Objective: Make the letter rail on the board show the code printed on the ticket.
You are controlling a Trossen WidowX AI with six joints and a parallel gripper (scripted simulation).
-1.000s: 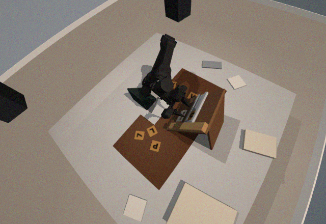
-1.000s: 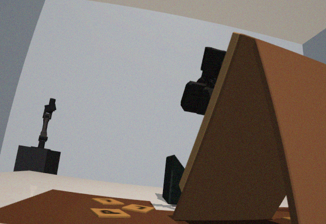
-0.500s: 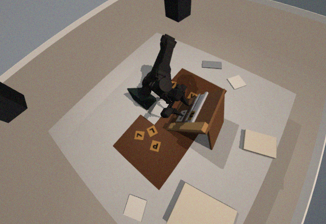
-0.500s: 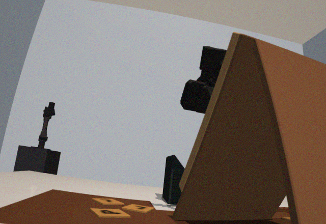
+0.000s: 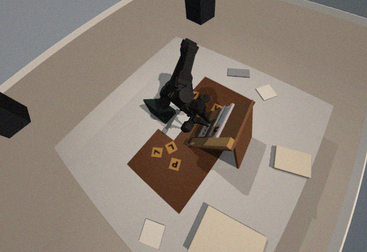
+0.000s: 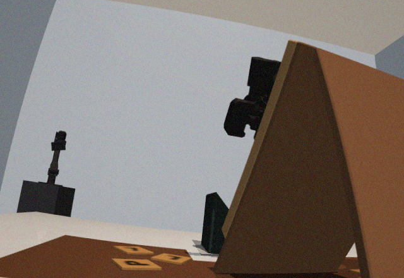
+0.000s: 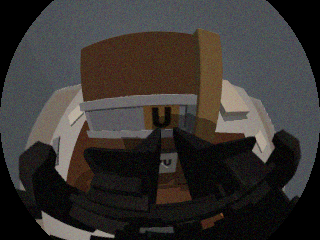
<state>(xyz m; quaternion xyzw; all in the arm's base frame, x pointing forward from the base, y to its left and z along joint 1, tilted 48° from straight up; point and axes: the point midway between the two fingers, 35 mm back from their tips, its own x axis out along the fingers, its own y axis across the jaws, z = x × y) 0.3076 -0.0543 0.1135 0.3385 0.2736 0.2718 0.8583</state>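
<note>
Right now my gripper tip is 26 cm to the left of the letter tile, 20 cm above it and 15 cm past it. The rest, counted from my gripper tip: white ticket (12 cm below, 3 cm behind); brown mat (20 cm below, 12 cm behind, 2 cm to the right); grey slab (52 cm to the left, 20 cm below, 18 cm behind).
</note>
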